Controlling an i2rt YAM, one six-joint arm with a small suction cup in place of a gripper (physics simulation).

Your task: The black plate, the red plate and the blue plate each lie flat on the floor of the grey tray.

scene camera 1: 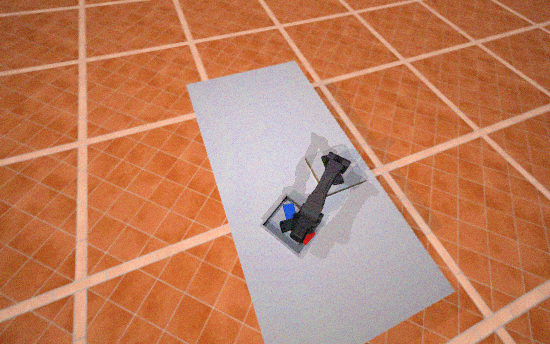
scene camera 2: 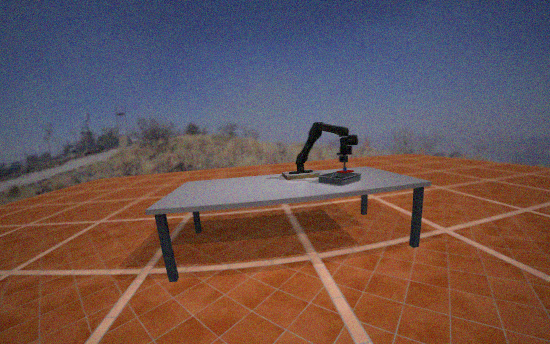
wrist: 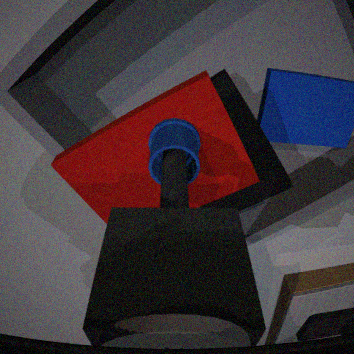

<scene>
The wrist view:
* suction cup: 174,132
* red plate: 108,168, held by the suction cup
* blue plate: 296,107
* black plate: 273,179
</scene>
